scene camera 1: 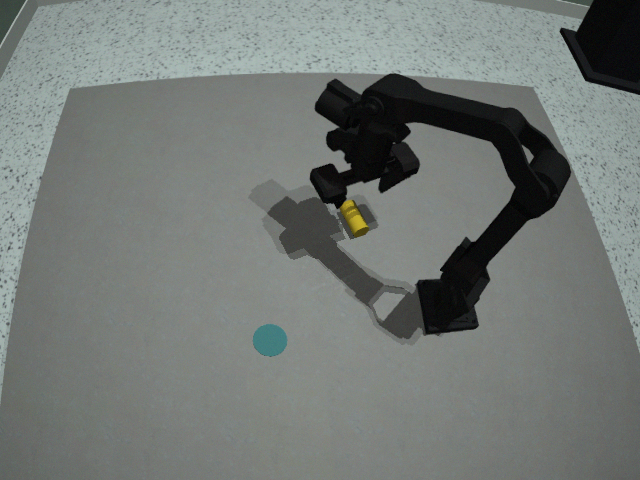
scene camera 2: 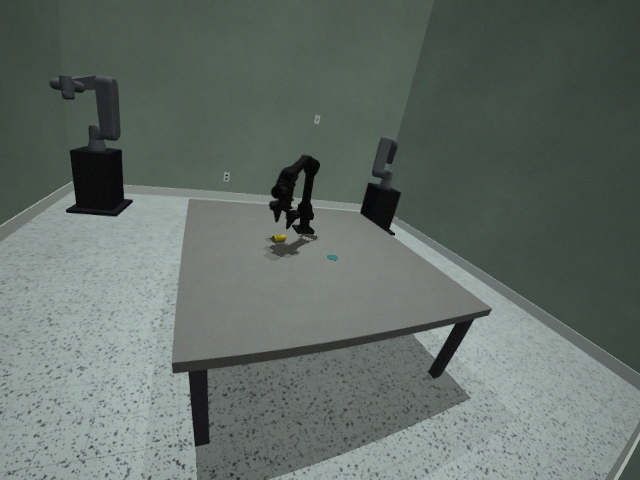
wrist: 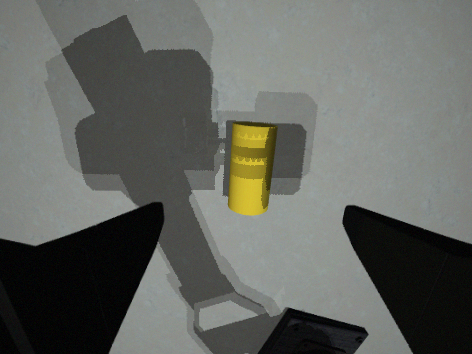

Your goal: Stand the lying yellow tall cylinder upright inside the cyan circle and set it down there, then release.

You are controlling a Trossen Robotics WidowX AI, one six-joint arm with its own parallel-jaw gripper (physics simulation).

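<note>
The yellow tall cylinder lies on its side on the table. In the wrist view it runs nearly up and down the picture, and shadow bands cross it. My gripper is open and empty. It points down and stands above the cylinder, with its fingers wide apart and the cylinder between their lines in the wrist view. The cyan circle is a flat disc on the table, apart from the cylinder; it does not show in the wrist view.
The grey table bears the arm's black base, which stands right of the circle in scene camera 1. The arm's shadow falls beside the cylinder. Two other robots stand on black pedestals off the table.
</note>
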